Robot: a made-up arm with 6 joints. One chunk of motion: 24 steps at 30 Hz.
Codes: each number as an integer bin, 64 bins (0 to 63) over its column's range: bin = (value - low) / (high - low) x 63, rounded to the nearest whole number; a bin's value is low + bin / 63 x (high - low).
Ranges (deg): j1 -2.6..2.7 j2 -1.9..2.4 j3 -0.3..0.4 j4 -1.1..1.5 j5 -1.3..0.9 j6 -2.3..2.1
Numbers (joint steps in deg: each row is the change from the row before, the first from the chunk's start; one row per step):
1: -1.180 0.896 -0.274 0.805 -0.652 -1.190
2: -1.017 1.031 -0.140 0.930 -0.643 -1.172
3: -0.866 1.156 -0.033 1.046 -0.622 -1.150
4: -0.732 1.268 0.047 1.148 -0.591 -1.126
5: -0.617 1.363 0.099 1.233 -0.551 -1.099
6: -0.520 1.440 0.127 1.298 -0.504 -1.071
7: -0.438 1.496 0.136 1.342 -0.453 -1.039
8: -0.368 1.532 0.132 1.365 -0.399 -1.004
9: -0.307 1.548 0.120 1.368 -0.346 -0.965
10: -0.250 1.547 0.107 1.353 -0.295 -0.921
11: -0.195 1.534 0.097 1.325 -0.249 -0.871
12: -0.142 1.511 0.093 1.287 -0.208 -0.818
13: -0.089 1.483 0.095 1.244 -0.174 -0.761
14: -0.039 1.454 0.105 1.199 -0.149 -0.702
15: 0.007 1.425 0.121 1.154 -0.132 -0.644
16: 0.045 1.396 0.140 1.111 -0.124 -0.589
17: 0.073 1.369 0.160 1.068 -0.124 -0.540
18: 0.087 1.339 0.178 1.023 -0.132 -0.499
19: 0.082 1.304 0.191 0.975 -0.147 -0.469
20: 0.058 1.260 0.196 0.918 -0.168 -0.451
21: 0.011 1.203 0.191 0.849 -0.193 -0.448
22: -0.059 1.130 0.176 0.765 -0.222 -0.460
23: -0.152 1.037 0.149 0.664 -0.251 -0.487
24: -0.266 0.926 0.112 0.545 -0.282 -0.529
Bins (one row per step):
1: 17 41 2 46 19 16
2: 19 43 14 49 19 16
3: 21 45 24 52 19 16
4: 22 46 31 54 20 17
5: 24 48 36 57 21 17
6: 25 49 38 58 23 18
7: 26 50 39 59 24 18
8: 27 50 39 60 26 19
9: 27 51 38 60 27 19
10: 28 51 37 59 29 20
11: 29 50 36 59 30 20
12: 29 50 35 58 31 21
13: 30 50 36 57 32 22
14: 30 49 36 56 33 23
15: 31 49 38 55 33 24
16: 31 48 40 54 34 24
17: 32 48 41 53 34 25
18: 32 47 43 51 33 26
19: 32 47 44 50 33 26
20: 32 46 45 49 32 26
21: 31 45 44 47 32 27
22: 30 44 43 45 31 26
23: 29 43 40 43 30 26
24: 28 41 37 40 29 25

